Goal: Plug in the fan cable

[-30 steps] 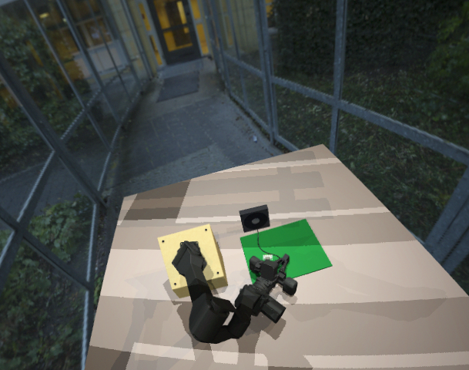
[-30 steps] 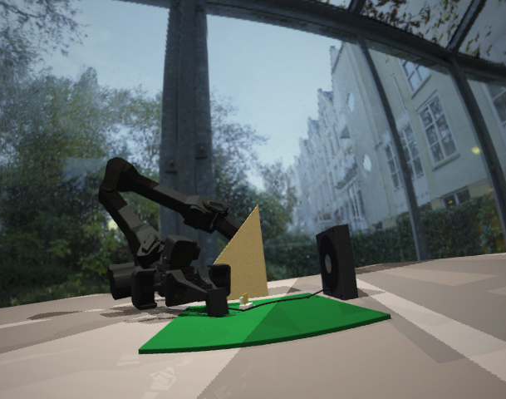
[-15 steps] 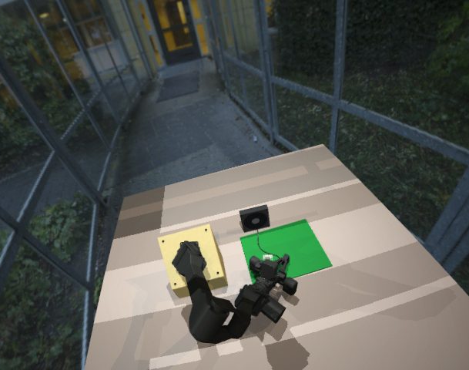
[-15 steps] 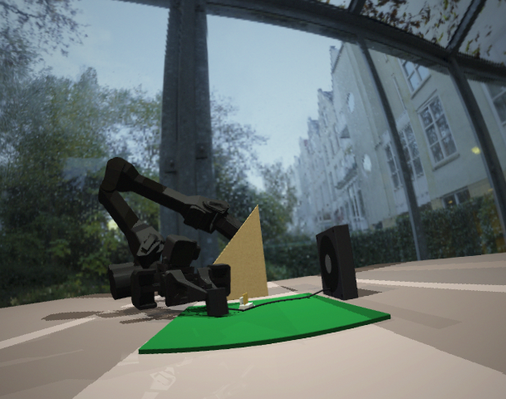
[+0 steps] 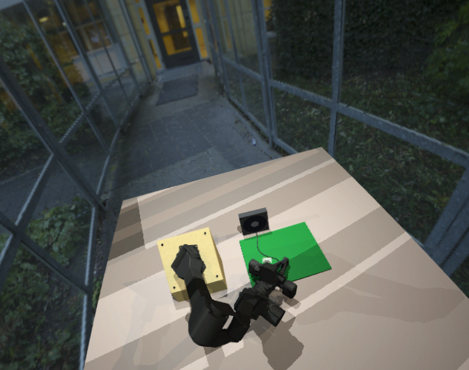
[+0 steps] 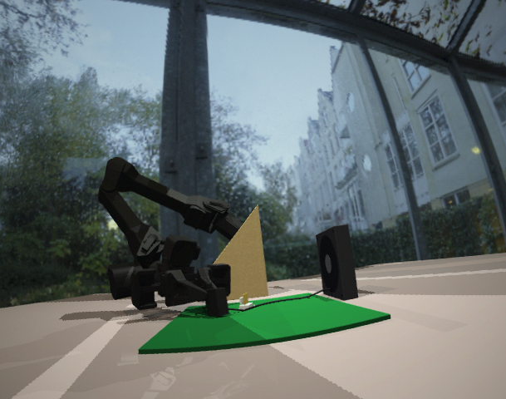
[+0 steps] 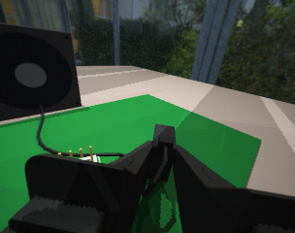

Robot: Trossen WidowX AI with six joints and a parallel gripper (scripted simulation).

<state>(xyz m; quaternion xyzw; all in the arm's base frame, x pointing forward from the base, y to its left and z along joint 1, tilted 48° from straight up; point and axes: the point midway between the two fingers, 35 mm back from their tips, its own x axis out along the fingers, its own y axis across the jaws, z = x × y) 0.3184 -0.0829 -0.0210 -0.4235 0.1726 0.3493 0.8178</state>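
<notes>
Right now the black plug is 10 mm below my gripper tip. Round my gripper tip: black fan: 200 mm to the left, 80 mm behind, 20 mm above; green board: 60 mm to the left, 50 mm below, 10 mm ahead.
</notes>
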